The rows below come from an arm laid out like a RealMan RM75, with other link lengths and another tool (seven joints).
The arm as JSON. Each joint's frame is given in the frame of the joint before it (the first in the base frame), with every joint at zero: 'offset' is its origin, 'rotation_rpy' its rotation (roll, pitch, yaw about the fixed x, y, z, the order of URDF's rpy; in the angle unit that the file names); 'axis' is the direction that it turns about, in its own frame. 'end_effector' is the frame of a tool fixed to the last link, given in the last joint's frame.
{
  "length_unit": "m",
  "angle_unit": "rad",
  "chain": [
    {
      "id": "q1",
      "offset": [
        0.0,
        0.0,
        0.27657
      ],
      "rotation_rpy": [
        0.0,
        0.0,
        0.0
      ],
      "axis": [
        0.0,
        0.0,
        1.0
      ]
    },
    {
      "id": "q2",
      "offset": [
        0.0,
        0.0,
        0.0
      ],
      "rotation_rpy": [
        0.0,
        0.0,
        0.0
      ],
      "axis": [
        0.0,
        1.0,
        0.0
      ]
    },
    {
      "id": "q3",
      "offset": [
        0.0,
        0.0,
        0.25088
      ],
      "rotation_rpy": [
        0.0,
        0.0,
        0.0
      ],
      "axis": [
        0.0,
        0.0,
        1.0
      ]
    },
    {
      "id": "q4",
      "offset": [
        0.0,
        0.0,
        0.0
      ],
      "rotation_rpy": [
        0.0,
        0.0,
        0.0
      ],
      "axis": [
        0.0,
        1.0,
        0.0
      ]
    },
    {
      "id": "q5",
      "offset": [
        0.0,
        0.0,
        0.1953
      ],
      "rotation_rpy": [
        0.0,
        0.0,
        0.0
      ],
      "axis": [
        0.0,
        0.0,
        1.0
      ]
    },
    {
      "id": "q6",
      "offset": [
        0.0,
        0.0,
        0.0
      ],
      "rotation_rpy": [
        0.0,
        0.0,
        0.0
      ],
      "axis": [
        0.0,
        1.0,
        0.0
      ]
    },
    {
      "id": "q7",
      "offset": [
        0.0,
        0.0,
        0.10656
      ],
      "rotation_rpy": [
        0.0,
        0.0,
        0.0
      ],
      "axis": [
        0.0,
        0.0,
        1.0
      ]
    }
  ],
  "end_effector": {
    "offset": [
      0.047,
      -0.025,
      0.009
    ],
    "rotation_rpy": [
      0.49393,
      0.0,
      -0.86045
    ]
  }
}
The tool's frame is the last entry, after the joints.
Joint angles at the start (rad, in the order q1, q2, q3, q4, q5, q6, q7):
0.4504, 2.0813, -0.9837, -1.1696, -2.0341, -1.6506, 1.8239
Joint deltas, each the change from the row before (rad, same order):
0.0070, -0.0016, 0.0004, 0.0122, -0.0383, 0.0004, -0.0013
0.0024, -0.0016, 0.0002, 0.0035, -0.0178, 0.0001, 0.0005
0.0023, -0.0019, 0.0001, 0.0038, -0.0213, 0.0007, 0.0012
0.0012, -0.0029, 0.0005, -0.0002, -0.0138, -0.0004, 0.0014
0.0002, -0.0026, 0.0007, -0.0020, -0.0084, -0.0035, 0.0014
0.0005, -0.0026, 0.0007, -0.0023, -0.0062, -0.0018, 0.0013
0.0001, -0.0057, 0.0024, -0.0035, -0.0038, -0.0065, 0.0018
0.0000, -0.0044, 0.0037, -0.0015, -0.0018, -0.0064, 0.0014
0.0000, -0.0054, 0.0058, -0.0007, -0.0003, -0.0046, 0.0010
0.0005, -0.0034, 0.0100, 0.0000, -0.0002, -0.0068, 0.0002
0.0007, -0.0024, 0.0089, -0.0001, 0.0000, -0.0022, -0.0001
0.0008, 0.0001, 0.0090, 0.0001, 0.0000, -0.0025, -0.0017
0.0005, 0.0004, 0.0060, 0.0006, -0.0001, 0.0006, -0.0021
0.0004, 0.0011, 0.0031, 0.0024, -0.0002, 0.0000, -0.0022
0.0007, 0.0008, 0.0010, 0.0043, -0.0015, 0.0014, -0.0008
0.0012, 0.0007, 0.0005, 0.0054, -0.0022, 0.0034, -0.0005
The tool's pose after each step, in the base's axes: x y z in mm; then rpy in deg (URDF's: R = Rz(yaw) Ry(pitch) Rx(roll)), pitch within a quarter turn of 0, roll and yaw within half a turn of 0. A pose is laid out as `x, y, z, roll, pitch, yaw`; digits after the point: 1 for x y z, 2 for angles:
267.2, 310.1, 82.7, -136.45, 4.35, 25.63
269.3, 309.9, 83.2, -137.12, 3.59, 25.29
272.0, 309.7, 84.0, -137.89, 2.65, 24.85
273.8, 309.7, 85.6, -138.33, 1.89, 24.62
274.9, 309.4, 87.1, -138.69, 1.44, 24.52
275.6, 309.6, 88.7, -138.88, 1.02, 24.48
276.5, 309.5, 91.6, -139.10, 0.64, 24.45
277.4, 309.3, 93.9, -139.23, 0.49, 24.36
278.5, 309.3, 96.7, -139.13, 0.32, 24.21
279.5, 309.1, 99.2, -138.94, 0.35, 24.01
280.3, 309.3, 101.3, -138.58, 0.30, 23.84
280.6, 309.4, 102.3, -138.25, 0.39, 23.76
280.9, 309.7, 103.0, -137.93, 0.40, 23.72
281.2, 309.6, 102.6, -137.84, 0.51, 23.68
281.7, 309.5, 101.9, -137.87, 0.58, 23.53
282.2, 309.6, 101.0, -137.88, 0.58, 23.33

